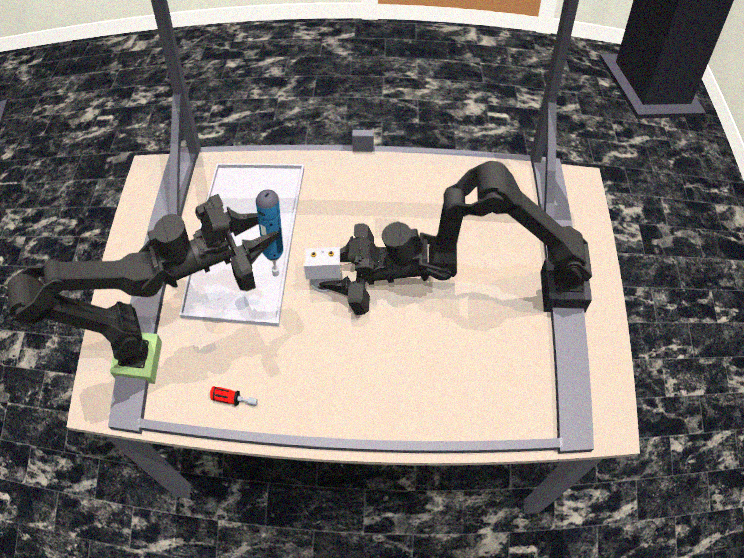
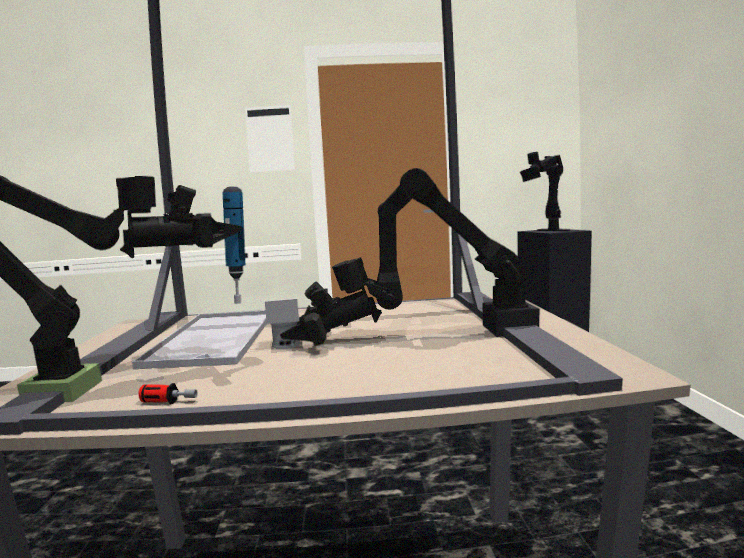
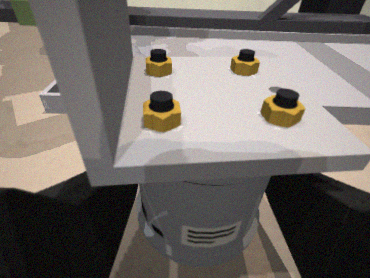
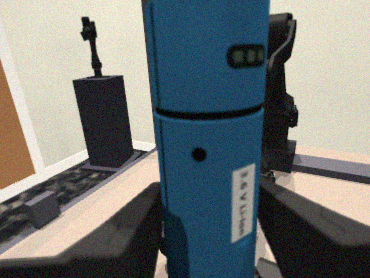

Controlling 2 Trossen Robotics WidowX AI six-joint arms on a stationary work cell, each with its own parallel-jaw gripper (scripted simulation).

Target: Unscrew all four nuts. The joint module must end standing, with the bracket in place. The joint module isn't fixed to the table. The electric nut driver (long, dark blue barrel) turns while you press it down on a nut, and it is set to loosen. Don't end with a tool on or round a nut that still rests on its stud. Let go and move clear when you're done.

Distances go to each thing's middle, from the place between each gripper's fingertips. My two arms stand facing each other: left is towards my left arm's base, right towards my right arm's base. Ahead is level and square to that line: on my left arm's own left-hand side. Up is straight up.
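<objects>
Offsets from my right hand: joint module [image 3: 199, 221] 11 cm to the left, 5 cm behind, 24 cm below; nut [image 3: 273, 113] 13 cm to the left, 6 cm behind, 20 cm below; shallow tray [image 1: 215, 293] 5 cm to the right, 18 cm behind, 26 cm below. My right gripper is 20 cm above the grey bracket [image 1: 330, 268], 11 cm to the right of it and 5 cm past it.
Offsets from my left hand: nut 3 cm above, 1 cm to the right, 2 cm behind; grey bracket 4 cm above, 3 cm to the right, 1 cm behind; shallow tray 3 cm below, 19 cm to the right, 14 cm behind; joint module 3 cm to the right, 1 cm behind.
</objects>
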